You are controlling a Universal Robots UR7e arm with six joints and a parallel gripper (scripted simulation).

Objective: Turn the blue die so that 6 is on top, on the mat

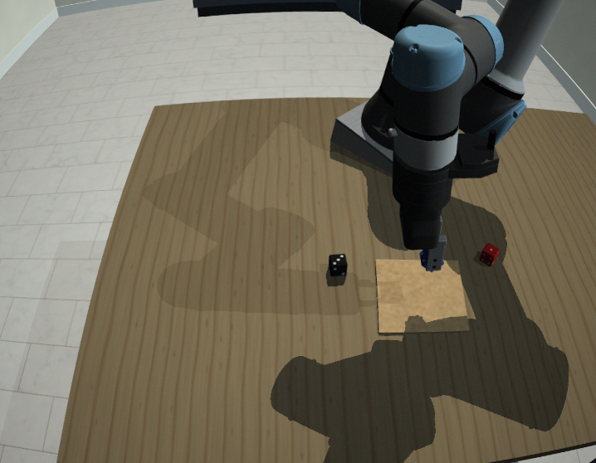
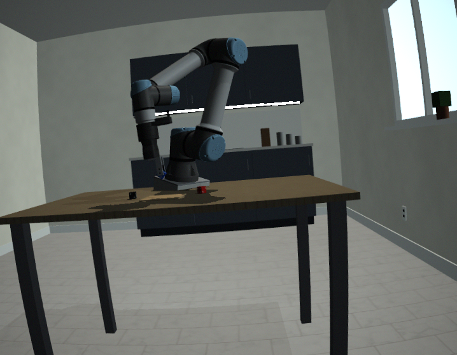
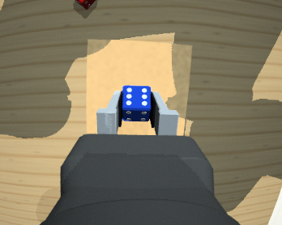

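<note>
The blue die is 10 mm below my hand. Also, from my hand: black die 130 mm to the right, 90 mm below, 60 mm behind; then red die 130 mm to the left, 90 mm below, 60 mm behind; then tan mat 100 mm below.
</note>
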